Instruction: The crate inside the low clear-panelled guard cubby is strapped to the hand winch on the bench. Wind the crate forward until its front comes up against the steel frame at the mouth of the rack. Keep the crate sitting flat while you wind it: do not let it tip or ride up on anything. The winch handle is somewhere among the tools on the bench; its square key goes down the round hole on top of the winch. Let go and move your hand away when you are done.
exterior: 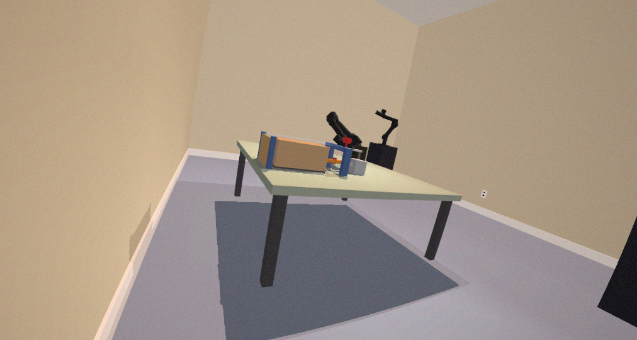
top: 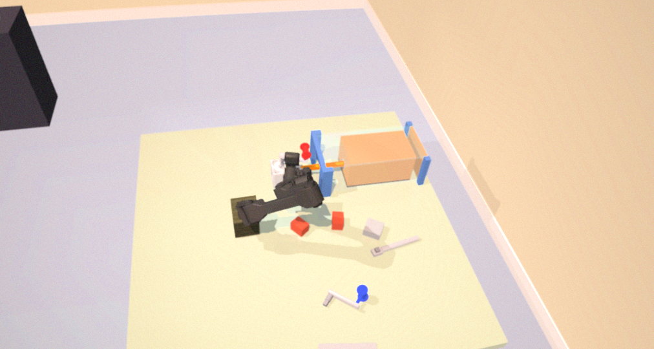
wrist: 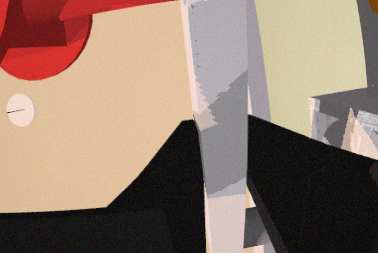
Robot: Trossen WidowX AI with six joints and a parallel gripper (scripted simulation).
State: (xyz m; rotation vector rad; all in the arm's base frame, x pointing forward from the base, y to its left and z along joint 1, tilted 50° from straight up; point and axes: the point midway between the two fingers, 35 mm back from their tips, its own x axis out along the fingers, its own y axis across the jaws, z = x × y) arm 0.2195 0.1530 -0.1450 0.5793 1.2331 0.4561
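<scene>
The red spool grip is 4 cm ahead of my gripper tip, 3 cm to the right of it and 4 cm above it. From my gripper tip the other things lie so: winch (6 cm behind, 12 cm below); blue steel frame (11 cm ahead, 1 cm to the left, 4 cm below); red-knobbed handle (1 cm ahead, 1 cm to the right, 1 cm above).
</scene>
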